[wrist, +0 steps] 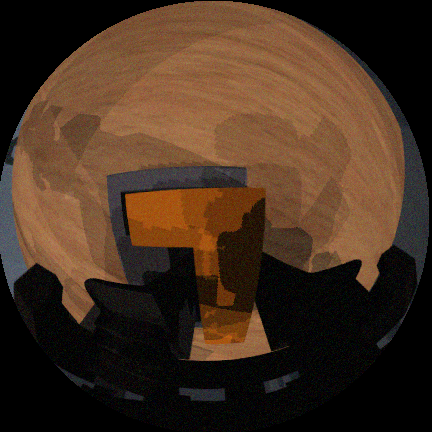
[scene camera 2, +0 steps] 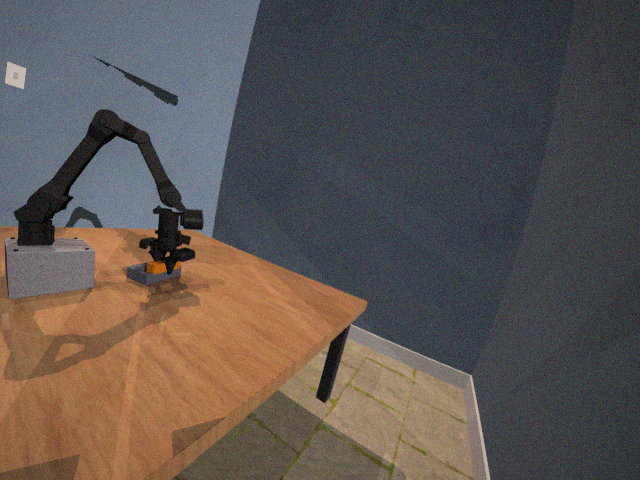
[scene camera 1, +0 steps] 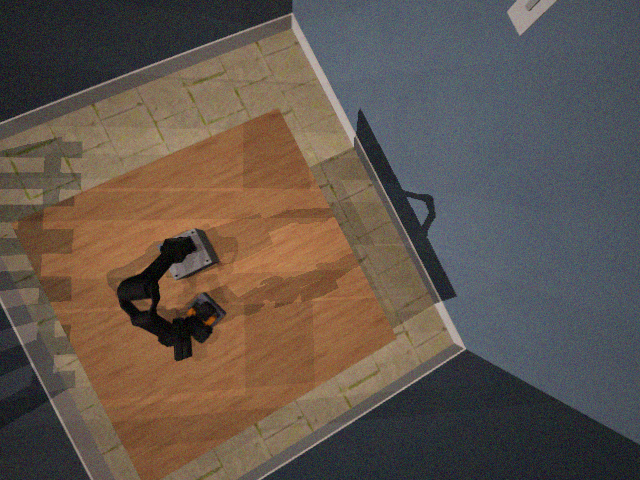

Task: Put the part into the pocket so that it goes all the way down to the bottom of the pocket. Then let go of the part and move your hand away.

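Pixels of known places: gripper, fingertip midpoint: (wrist: 221, 249) (scene camera 2: 165, 273) (scene camera 1: 203, 317); arm's base, origin of the base link: (scene camera 2: 35, 242) (scene camera 1: 185, 246).
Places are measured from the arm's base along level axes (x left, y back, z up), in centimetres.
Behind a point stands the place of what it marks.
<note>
The part is an orange L-shaped block (wrist: 189, 221) @[x -6.5, y -33.7, z -4.6 cm] (scene camera 2: 156, 267) @[x -12.6, y -26.6, z -5.0 cm] (scene camera 1: 192, 311) @[x -10.3, y -26.3, z -4.2 cm]. My gripper (wrist: 221, 249) @[x -9.2, y -31.1, z -8.6 cm] (scene camera 2: 169, 259) (scene camera 1: 196, 320) @[x -9.2, y -31.1, z -8.6 cm] is shut on its long leg. The part hangs over a low grey block with the pocket (wrist: 139, 257) @[x -3.7, y -29.3, z -6.9 cm] (scene camera 2: 139, 274) @[x -10.0, y -22.7, z -7.7 cm] (scene camera 1: 208, 300) @[x -3.5, y -25.0, z -6.9 cm] on the wooden table (scene camera 1: 285, 295) @[x 27.7, y -38.4, z -10.5 cm] (scene camera 2: 237, 324) @[x -44.5, y -34.1, z -10.5 cm]. In the wrist view the part sits shifted to the right of the pocket's outline and its right edge overlaps the block's wall. In the second scene view the part stands up above the block's rim. How deep it sits I cannot tell.
The arm's grey base plate (scene camera 1: 196, 259) @[x 1.6, y -7.0, z -0.2 cm] lies behind the pocket block. A grey box (scene camera 2: 86, 264) @[x -9.6, y -9.6, z -3.5 cm] shows at the left edge of the second scene view. The table's front edge and a dark leg (scene camera 2: 331, 364) are on the right, with a tiled floor below.
</note>
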